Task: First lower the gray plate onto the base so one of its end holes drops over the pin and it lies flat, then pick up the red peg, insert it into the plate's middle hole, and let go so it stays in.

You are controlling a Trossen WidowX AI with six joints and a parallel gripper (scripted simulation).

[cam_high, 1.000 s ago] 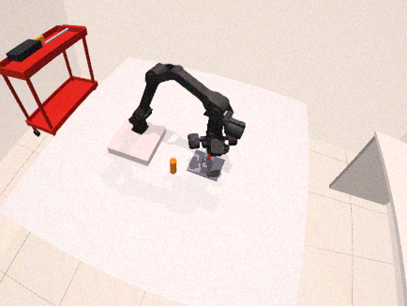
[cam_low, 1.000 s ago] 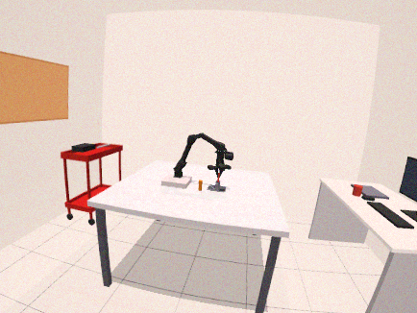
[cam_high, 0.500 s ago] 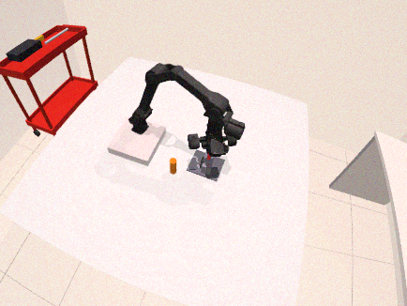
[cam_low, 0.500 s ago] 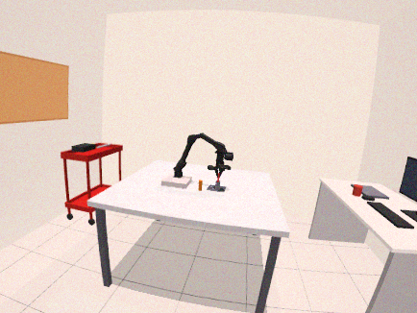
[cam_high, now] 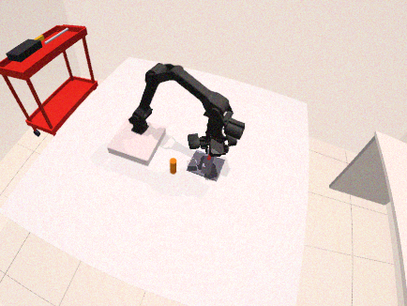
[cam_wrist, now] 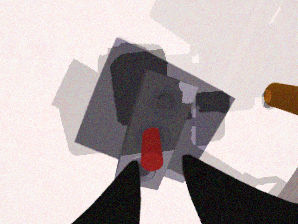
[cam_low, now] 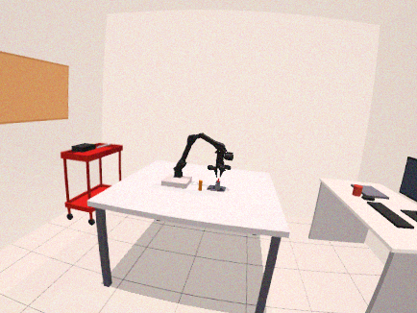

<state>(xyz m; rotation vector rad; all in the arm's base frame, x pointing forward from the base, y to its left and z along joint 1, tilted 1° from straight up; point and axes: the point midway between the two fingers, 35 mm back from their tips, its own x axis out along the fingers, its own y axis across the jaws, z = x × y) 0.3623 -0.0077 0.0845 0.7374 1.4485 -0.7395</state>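
Now: gripper tip 50 mm above the red peg. Round my gripper tip: orange cylinder: 120 mm behind, 100 mm to the right, 60 mm below; then gray plate: 50 mm below; then dark base: 90 mm below, 20 mm to the left, 10 mm behind.
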